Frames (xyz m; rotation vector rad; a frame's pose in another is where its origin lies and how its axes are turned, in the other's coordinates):
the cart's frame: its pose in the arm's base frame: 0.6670 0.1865 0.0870 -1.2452 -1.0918 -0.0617
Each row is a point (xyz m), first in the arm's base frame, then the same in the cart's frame.
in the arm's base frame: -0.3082 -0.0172 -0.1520
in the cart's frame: -0.7800 -0.4665 0.4728
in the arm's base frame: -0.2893 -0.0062 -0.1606
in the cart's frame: -0.7705 -0.4452 0.4702
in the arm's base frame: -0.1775 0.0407 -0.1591
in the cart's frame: -0.6870 -0.3639 0.4365
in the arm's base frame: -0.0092 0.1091 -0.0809
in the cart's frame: -0.5104 -0.2973 0.3775
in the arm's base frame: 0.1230 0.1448 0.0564
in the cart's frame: -0.3286 -0.3067 0.3108
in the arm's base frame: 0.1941 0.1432 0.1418
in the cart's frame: -0.2333 -0.3281 0.2578
